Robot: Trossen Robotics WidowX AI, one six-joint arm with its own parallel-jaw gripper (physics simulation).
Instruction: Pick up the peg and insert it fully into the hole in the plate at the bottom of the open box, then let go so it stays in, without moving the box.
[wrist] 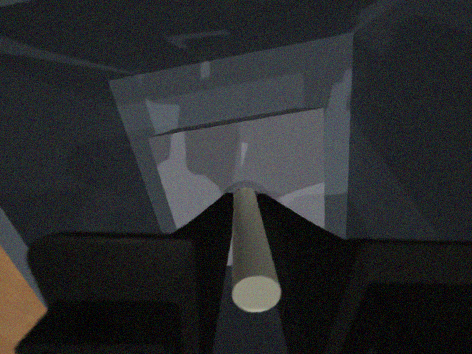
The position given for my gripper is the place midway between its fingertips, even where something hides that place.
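Observation:
My gripper (244, 200). Blue-grey box (90, 90). Light grey plate (281, 154). Pale peg (255, 287).

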